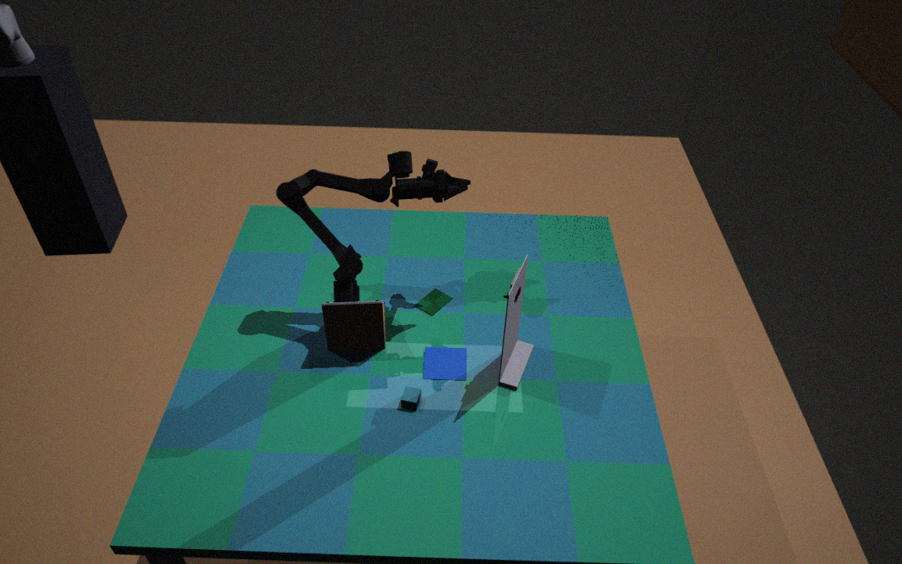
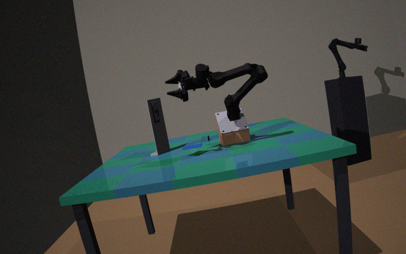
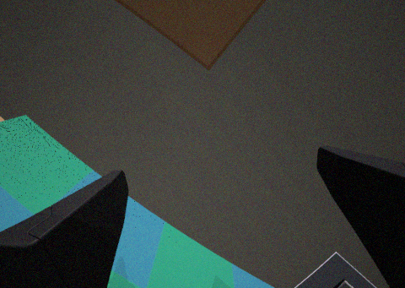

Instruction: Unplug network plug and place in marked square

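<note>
Right now my gripper tip is 330 mm to the left of the green plug, 120 mm above it and 80 mm short of it. The rest, counted from my gripper tip: dark green patch 380 mm below, 100 mm behind, 80 mm to the right; then blue square 380 mm below, 330 mm to the right, 90 mm behind; then grey upright panel 340 mm to the right, 220 mm below, 100 mm ahead.
</note>
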